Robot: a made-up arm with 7 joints.
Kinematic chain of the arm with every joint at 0, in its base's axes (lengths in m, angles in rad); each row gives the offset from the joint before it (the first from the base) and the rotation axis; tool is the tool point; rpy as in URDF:
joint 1: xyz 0 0 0.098 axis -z
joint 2: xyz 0 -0.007 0.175 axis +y
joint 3: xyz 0 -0.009 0.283 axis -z
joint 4: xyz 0 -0.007 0.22 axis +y
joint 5: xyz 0 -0.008 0.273 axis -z
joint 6: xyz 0 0 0.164 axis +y
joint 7: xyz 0 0 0.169 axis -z
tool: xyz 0 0 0 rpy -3.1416 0 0
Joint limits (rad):
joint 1: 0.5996..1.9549
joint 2: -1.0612..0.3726
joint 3: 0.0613..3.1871
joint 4: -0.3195..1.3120
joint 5: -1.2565..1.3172
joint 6: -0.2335..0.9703
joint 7: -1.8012..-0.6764
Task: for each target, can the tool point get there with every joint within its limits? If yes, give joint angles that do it. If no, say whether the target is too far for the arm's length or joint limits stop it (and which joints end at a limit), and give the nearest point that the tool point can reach.
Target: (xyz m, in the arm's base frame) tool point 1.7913 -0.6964 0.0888
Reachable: no: too far | nearest point 0.6266 -0.4289 0.6235 | short by 1.309 m
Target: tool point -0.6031 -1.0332 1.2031
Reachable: no: too far | nearest point -0.3665 -0.6373 0.9929 | short by 0.507 m
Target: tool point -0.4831 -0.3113 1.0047
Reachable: yes | joints 1.1975 0.0021 1.2808 1.1504 1.0812 0.2307 -0.9477
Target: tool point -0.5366 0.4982 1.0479
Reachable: yes | joints 0.8182 -0.5352 2.5763 0.2870 0.9690 0.6135 -1.3207
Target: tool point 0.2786 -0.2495 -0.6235
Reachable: no: joint limits stop it (at a limit: joint 1, joint 2, joint 3, joint 4, joint 6) | nearest point 0.3217 0.6367 0.0443 | short by 1.110 m
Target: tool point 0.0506 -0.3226 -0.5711
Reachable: no: joint limits stop it (at a limit: joint 1, joint 2, joint 4, joint 6) | nearest point -0.6852 0.2268 0.0659 | short by 1.118 m
